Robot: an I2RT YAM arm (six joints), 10 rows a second.
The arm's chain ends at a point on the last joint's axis. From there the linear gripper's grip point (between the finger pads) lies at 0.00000 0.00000 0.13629 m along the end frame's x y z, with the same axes.
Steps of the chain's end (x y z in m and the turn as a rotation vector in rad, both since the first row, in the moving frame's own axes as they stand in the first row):
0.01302, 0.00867, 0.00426, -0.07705, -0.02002, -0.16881
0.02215, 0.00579, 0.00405, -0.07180, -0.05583, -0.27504
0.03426, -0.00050, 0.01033, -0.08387, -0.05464, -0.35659
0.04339, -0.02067, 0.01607, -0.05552, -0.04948, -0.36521
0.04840, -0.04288, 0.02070, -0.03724, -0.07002, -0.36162
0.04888, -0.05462, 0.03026, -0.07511, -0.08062, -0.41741
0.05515, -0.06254, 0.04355, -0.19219, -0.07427, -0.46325
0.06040, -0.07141, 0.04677, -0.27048, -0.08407, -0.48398
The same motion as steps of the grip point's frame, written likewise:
0.01119, 0.01934, 0.00383, -0.07705, -0.02002, -0.16881
0.01598, 0.01648, 0.00349, -0.07180, -0.05583, -0.27504
0.02900, 0.01198, 0.00965, -0.08387, -0.05464, -0.35659
0.03817, -0.01206, 0.01570, -0.05552, -0.04948, -0.36521
0.03998, -0.03621, 0.02028, -0.03724, -0.07002, -0.36162
0.04033, -0.04244, 0.02945, -0.07511, -0.08062, -0.41741
0.05139, -0.03516, 0.04072, -0.19219, -0.07427, -0.46325
0.05822, -0.03375, 0.04144, -0.27048, -0.08407, -0.48398

